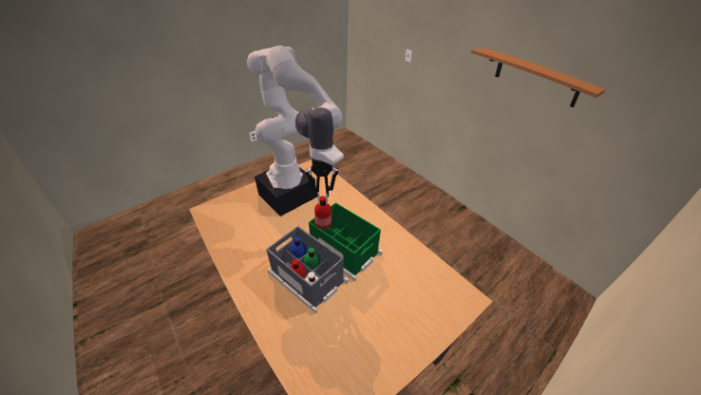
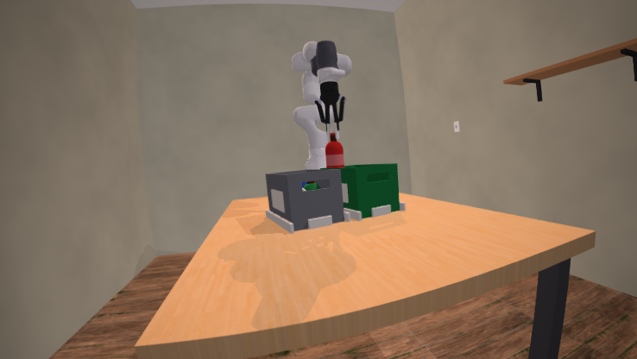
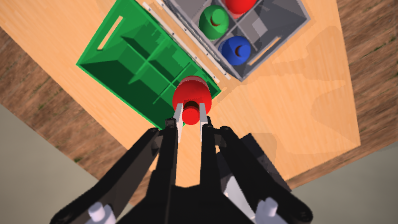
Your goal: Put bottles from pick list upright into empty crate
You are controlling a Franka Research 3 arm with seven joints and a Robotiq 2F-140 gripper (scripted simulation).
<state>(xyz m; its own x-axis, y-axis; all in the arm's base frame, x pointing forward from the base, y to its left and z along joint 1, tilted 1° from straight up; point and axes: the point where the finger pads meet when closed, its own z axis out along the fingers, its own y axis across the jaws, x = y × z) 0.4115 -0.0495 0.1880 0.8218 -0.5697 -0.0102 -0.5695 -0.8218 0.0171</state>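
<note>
Now: the green crate 240 mm below my hand, 80 mm ahead of it and 60 mm to the left of it. Round my hand: grey crate: 240 mm below, 170 mm to the right, 100 mm ahead; blue-label bottle: 240 mm below, 150 mm to the right; green-label bottle: 240 mm below, 130 mm to the right, 90 mm ahead.
</note>
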